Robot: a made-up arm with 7 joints.
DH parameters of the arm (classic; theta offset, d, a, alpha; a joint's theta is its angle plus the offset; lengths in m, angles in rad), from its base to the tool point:
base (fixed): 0 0.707 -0.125 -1.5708
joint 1: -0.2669 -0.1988 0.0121 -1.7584
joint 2: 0 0.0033 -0.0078 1.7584
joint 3: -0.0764 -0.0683 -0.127 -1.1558
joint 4: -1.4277 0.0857 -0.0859 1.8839
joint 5: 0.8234 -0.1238 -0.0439 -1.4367
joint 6: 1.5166 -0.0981 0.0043 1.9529
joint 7: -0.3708 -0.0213 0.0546 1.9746
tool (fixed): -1.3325 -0.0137 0 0
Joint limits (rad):
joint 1: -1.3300..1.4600
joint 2: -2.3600..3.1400
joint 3: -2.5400..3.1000
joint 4: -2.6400..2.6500
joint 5: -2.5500..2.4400
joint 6: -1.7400..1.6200
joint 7: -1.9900..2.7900
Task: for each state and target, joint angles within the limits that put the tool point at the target. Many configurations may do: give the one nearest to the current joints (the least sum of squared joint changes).
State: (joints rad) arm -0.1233 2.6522 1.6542 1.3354 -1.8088 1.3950 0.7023
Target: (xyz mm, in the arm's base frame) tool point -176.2 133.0 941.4
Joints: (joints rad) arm -0.2481 2.5153 1.6545 1.3349 -1.7268 1.2700 0.4634
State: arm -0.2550 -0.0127 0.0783 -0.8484 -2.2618 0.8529 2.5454
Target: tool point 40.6 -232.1 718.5
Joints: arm -0.6361 -0.3266 -0.3837 -0.8224 -2.3967 0.8400 2.5470
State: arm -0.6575 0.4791 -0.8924 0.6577 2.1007 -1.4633 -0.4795
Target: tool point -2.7 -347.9 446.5
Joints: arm -0.0198 0.7215 -0.6106 0.7347 2.2126 -1.4712 -0.3536
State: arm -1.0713 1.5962 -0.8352 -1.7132 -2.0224 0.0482 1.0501
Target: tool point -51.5 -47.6 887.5
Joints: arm -1.3300 1.1983 -0.3604 -2.3829 -1.8106 -0.0257 0.7545
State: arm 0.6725 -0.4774 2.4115 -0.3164 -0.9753 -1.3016 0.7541
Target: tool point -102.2 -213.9 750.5
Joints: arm 1.1103 -0.4973 3.0131 -0.8014 -0.4060 -1.5705 0.7500
